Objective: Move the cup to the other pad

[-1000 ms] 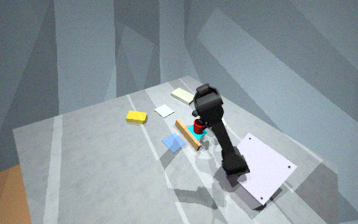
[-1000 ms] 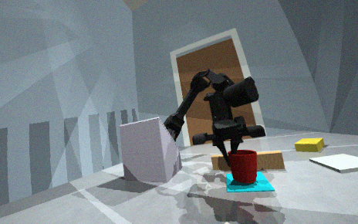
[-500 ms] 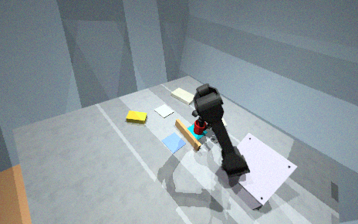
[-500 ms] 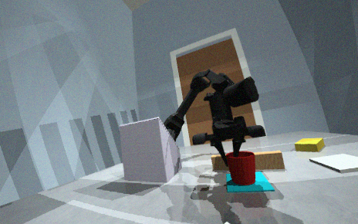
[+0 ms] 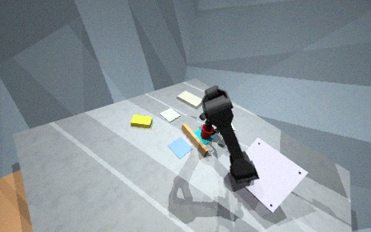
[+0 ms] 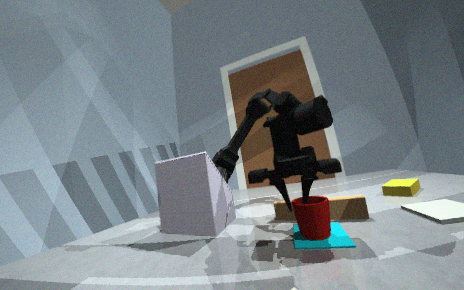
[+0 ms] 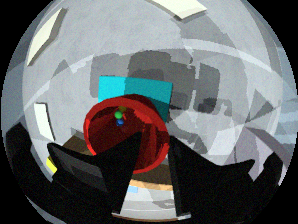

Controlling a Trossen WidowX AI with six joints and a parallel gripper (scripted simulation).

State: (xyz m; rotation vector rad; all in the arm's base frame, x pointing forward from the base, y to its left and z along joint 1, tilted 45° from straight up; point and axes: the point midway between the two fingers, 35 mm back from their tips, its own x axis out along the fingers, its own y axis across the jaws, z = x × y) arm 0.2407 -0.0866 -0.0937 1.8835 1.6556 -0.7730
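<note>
My gripper tip is 3 cm short of the red cup, 1 cm to the left of it and 1 cm above it. The rest, counted from my gripper tip: blue patch: 17 cm to the left, 8 cm ahead, 6 cm below; wooden block: 8 cm to the left, 5 cm ahead, 4 cm below; cyan pad: 6 cm below, 3 cm ahead.
</note>
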